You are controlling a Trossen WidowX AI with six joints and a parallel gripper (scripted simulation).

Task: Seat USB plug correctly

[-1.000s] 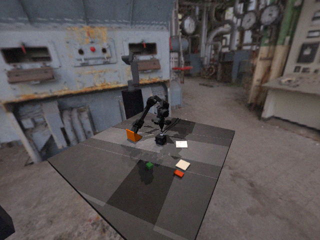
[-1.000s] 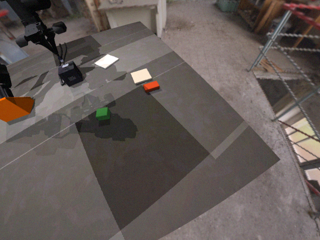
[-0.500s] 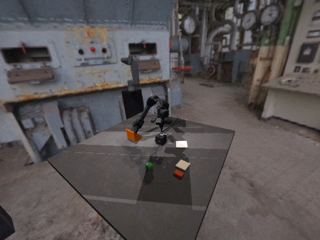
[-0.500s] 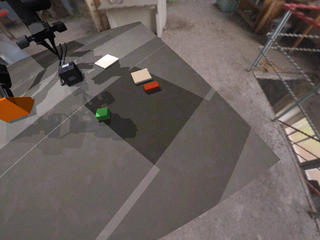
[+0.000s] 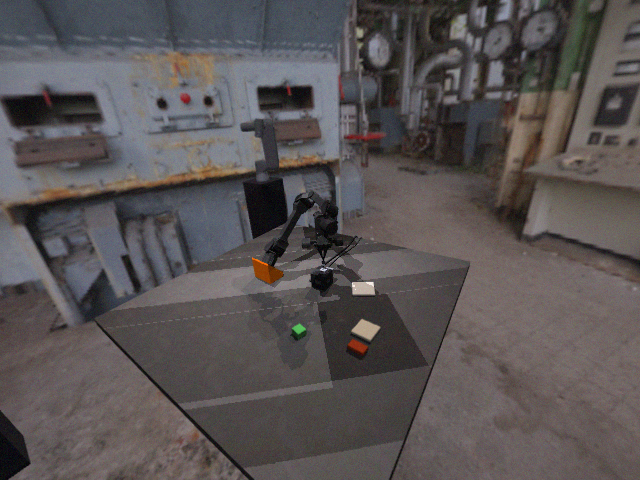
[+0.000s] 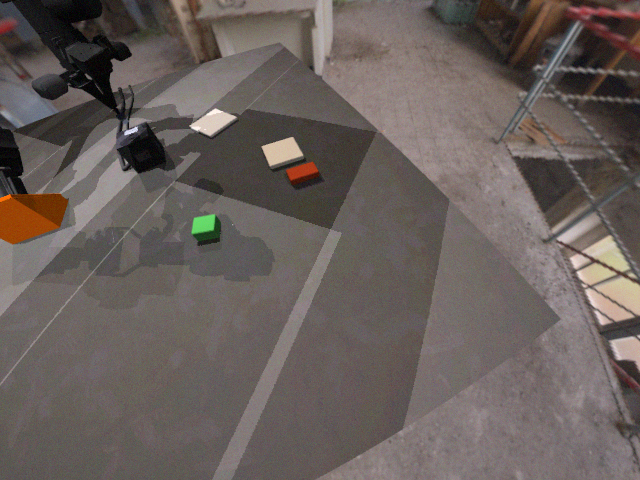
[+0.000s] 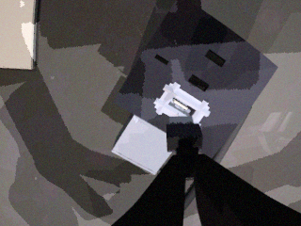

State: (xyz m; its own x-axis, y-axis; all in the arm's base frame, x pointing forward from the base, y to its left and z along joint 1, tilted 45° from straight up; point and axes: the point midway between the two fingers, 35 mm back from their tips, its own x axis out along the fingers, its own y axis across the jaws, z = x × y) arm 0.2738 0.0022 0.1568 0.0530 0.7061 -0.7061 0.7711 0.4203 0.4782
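Now: gripper tip 2 cm above the USB plug. Also, from my gripper tip: green cube: 12 cm ahead, 33 cm to the right, 12 cm below; beige tile: 32 cm ahead, 18 cm to the right, 13 cm below; red block: 34 cm ahead, 28 cm to the right, 13 cm below.
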